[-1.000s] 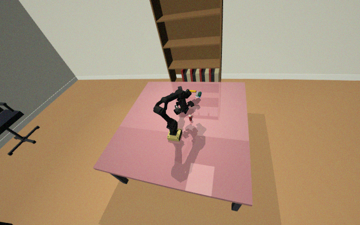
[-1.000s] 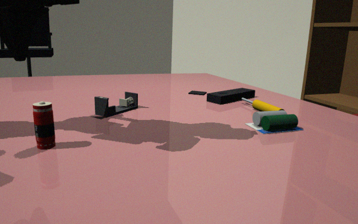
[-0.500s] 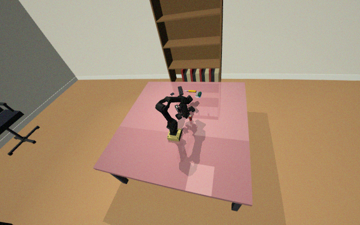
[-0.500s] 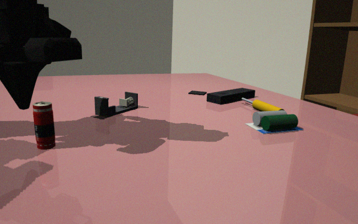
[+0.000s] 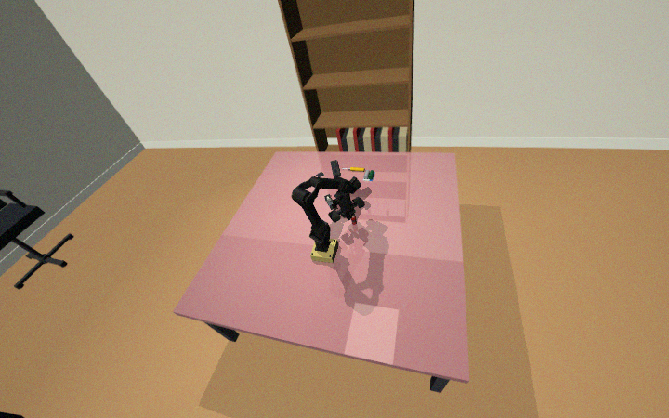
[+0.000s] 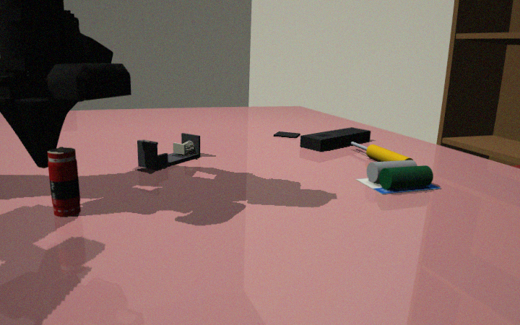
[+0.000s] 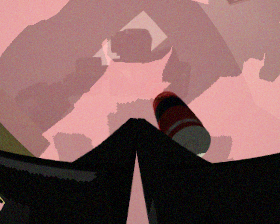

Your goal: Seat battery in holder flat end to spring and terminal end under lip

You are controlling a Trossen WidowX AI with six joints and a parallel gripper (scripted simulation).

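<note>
My gripper tip is now 2 cm to the left of the battery, 2 cm short of it and 1 cm above it. Round my gripper tip: yellow-handled screwdriver: 46 cm ahead, 10 cm to the left, 3 cm below; black battery door: 39 cm ahead, 31 cm to the left, 4 cm below; black remote: 46 cm ahead, 22 cm to the left, 3 cm below.
</note>
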